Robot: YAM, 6 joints.
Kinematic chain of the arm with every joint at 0, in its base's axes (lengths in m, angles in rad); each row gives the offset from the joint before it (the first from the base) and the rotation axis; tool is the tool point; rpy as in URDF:
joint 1: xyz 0 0 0.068 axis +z
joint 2: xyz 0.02 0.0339 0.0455 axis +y
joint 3: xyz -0.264 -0.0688 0 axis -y
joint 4: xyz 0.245 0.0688 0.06 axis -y
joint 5: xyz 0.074 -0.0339 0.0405 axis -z
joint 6: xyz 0.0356 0 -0.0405 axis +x
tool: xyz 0 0 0 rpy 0 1.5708 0
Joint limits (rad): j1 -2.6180..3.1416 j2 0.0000..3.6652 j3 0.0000..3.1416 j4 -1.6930..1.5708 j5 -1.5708..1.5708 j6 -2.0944..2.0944
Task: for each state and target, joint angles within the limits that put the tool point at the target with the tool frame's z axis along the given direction. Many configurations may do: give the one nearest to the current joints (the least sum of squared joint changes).
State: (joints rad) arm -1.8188 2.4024 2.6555 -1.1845 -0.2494 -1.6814
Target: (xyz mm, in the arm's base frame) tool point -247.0 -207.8 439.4 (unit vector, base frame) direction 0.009 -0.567 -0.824
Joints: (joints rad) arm -2.4926 1.8685 2.3753 -1.6909 -0.4747 -1.6814
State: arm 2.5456 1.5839 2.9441 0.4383 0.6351 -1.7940
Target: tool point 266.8 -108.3 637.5 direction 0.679 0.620 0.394
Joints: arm 2.6486 1.0855 2.9439 0.3707 1.0496 -1.7940
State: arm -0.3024 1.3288 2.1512 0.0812 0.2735 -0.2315
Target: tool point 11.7 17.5 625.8 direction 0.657 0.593 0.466
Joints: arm 0.2994 0.9411 2.0347 -0.5676 -0.3820 -0.2315
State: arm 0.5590 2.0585 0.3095 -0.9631 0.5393 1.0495
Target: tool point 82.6 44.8 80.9 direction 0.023 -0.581 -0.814
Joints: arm 0.6751 1.3967 0.2697 -0.8448 0.4868 1.0495
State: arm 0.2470 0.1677 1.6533 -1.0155 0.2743 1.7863
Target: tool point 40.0 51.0 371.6 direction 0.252 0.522 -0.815
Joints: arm 0.8073 0.7189 1.2430 -1.5001 -0.1798 1.7863
